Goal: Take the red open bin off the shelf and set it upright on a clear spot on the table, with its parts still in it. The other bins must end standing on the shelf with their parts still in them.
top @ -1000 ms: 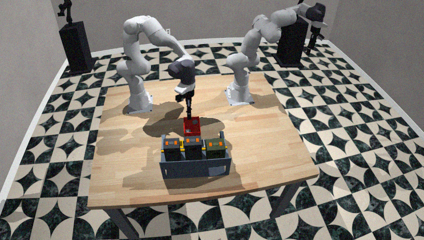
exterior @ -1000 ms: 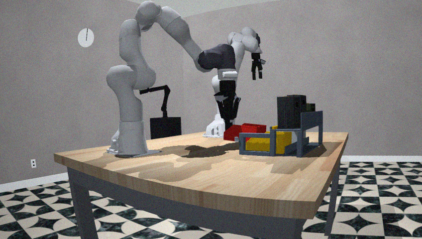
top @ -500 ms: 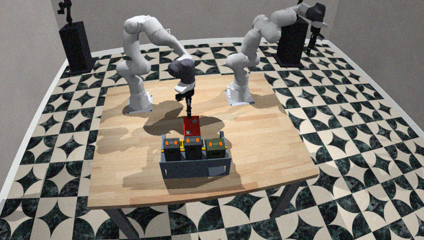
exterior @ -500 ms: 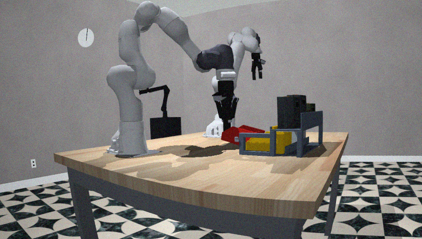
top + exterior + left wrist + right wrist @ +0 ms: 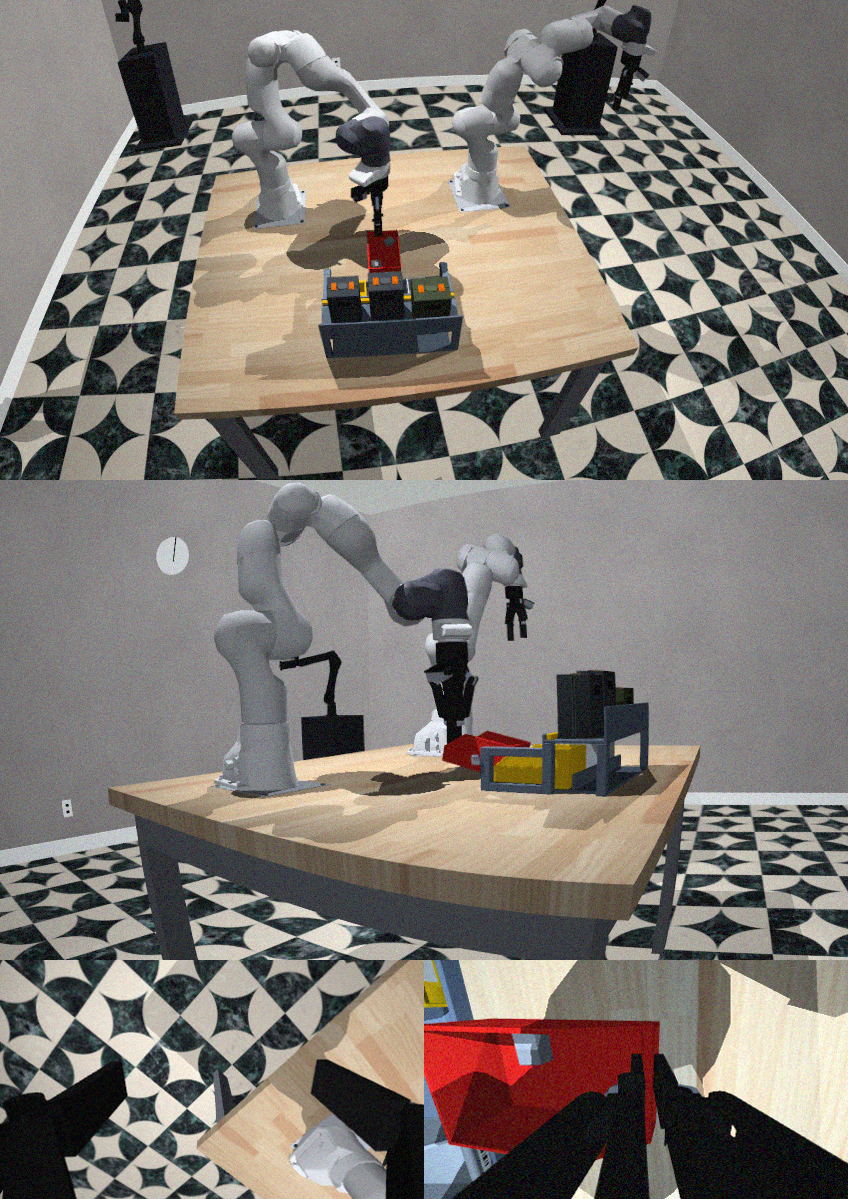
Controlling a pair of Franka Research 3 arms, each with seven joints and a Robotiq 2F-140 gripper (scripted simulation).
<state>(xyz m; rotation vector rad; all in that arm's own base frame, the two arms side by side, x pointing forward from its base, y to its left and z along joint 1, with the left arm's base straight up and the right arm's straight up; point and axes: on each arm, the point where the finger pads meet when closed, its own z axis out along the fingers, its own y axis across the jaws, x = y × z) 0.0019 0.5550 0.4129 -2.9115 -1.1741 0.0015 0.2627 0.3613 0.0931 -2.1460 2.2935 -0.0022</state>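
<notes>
The red bin is 8 cm ahead of my right hand, 4 cm below it and 1 cm to the left of it. Also, from my right hand: grey bin 28 cm ahead, 12 cm to the left, 5 cm below; blue-grey shelf 30 cm ahead, 3 cm below; yellow bin 27 cm ahead, 11 cm to the right, 5 cm below.
</notes>
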